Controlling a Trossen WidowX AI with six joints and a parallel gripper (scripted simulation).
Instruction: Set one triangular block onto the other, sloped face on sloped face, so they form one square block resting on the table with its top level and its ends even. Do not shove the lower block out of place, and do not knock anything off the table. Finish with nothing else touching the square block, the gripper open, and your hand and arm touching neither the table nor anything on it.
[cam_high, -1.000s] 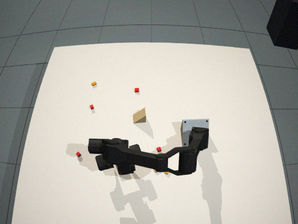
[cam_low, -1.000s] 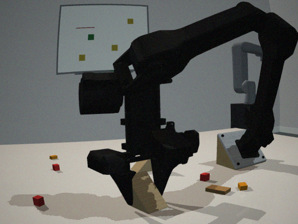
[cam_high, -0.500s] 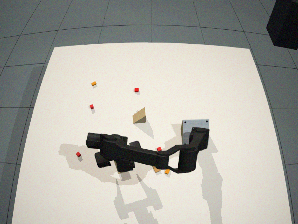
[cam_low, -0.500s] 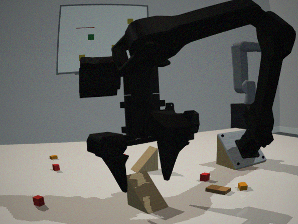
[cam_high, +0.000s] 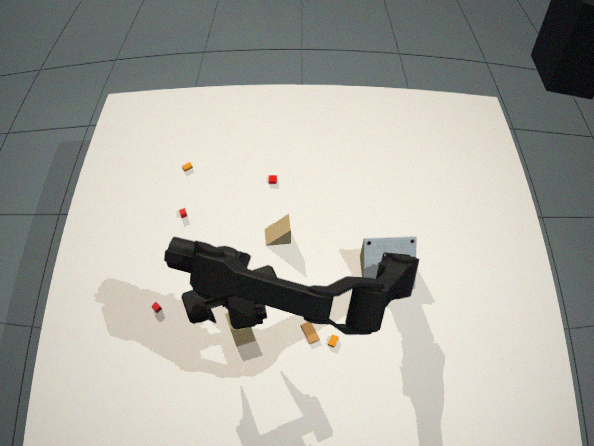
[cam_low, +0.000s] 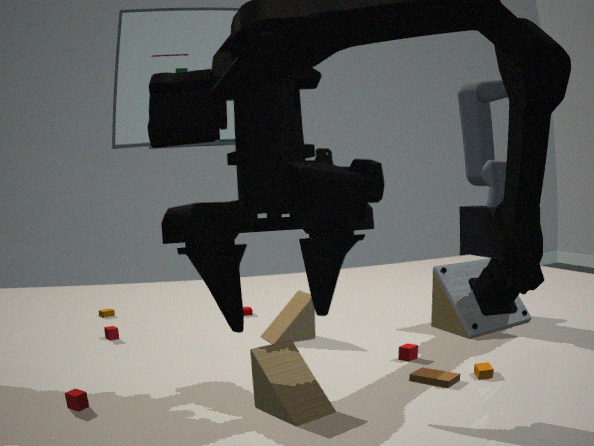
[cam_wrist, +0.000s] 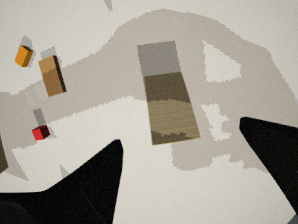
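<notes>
The tan triangular block lies 7 cm below my gripper tip. From my gripper tip the other things lie so: flat brown brick (15 cm behind, 8 cm below).
</notes>
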